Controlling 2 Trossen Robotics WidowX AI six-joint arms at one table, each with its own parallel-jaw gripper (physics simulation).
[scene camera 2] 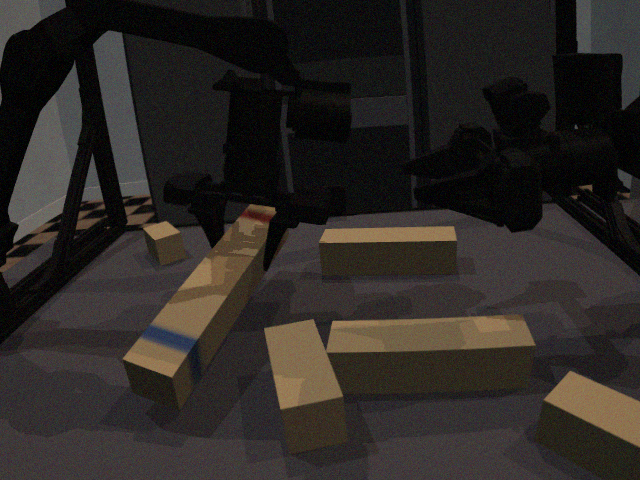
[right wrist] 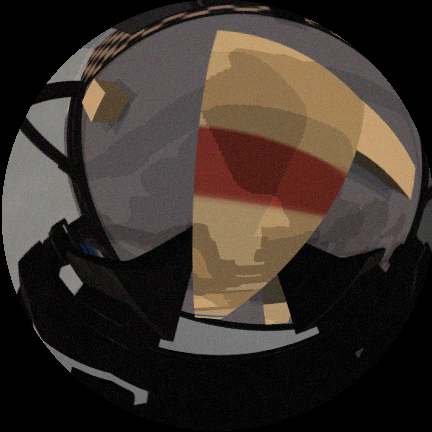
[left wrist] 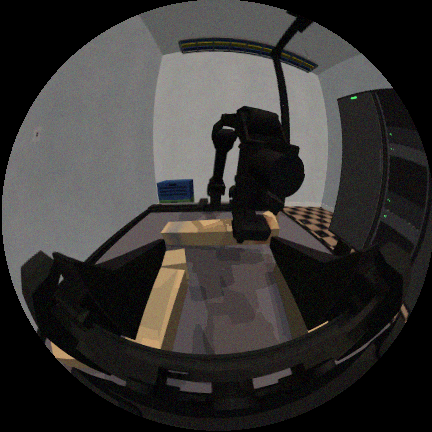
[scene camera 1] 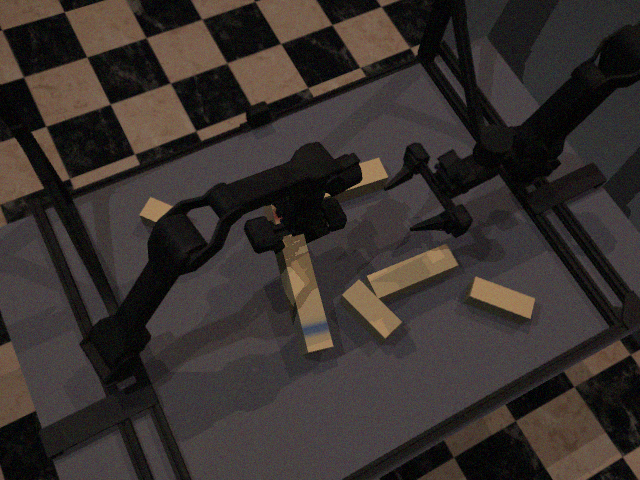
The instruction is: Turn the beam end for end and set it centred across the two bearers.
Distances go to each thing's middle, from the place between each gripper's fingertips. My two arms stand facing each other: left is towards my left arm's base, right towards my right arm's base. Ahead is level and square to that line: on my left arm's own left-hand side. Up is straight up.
Right now the beam (scene camera 2: 164, 365) is 6 cm ahead of my right hand and 1 cm to the right of it.
The beam is 200 mm to the right of my left hand and 100 mm below it.
